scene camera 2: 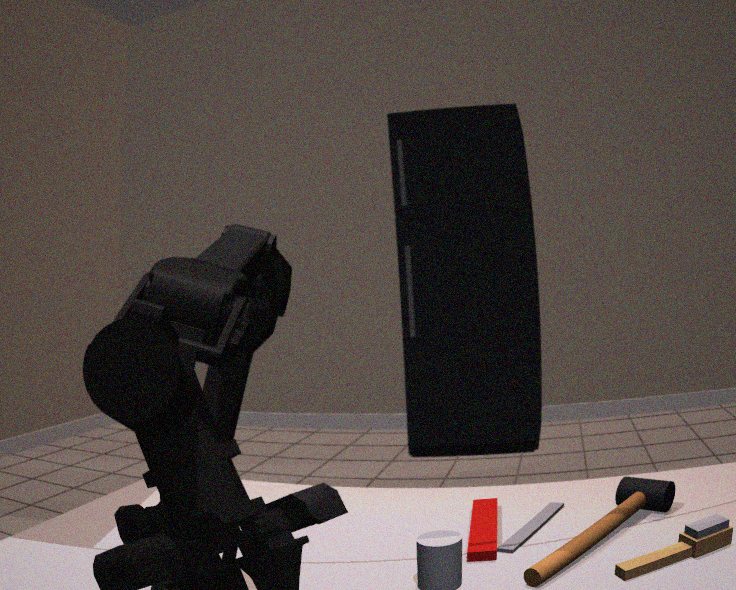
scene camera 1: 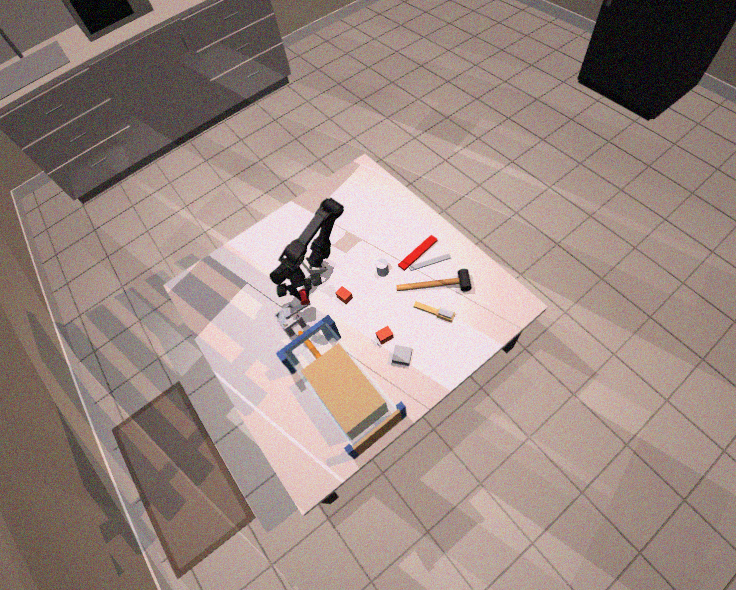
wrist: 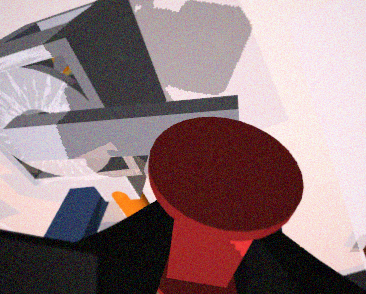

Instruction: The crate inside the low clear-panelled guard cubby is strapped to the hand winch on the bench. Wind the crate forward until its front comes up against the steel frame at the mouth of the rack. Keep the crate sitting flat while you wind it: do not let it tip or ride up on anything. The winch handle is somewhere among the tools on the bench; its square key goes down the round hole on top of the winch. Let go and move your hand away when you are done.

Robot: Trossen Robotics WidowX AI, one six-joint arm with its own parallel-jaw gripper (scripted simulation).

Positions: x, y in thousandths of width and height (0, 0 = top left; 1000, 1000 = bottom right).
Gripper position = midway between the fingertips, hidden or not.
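In the wrist view you'd see my gripper (wrist: 561, 709) and a red knob (wrist: 613, 621). There's a mallet (scene camera 2: 861, 838) as well, though in the wrist view the mallet is out of frame.
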